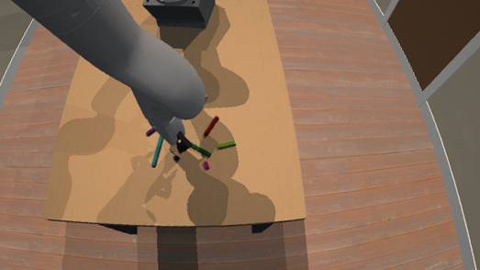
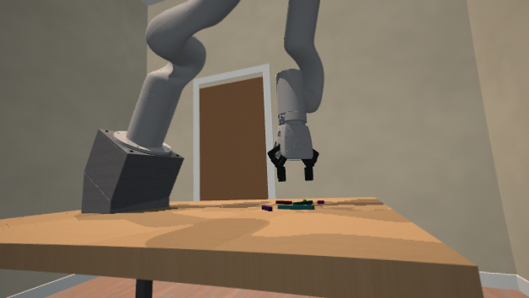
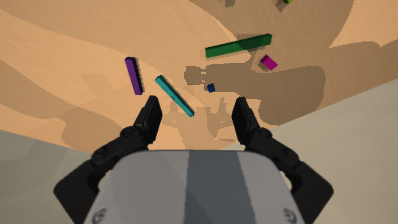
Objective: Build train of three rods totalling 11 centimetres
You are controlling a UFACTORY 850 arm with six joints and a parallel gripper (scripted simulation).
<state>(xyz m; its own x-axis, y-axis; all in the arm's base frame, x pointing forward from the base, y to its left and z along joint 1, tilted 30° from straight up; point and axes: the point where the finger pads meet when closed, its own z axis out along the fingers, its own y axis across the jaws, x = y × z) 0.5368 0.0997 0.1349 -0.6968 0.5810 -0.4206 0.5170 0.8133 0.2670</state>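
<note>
Now: hand 8 cm above the small blue rod, 3 cm short of it and 1 cm to the right of it. Round my hand: turquoise rod (8 cm below, 6 cm to the right, 1 cm ahead); green rod (8 cm below, 7 cm to the left, 1 cm behind); purple rod (8 cm to the right, 8 cm below, 6 cm behind).
</note>
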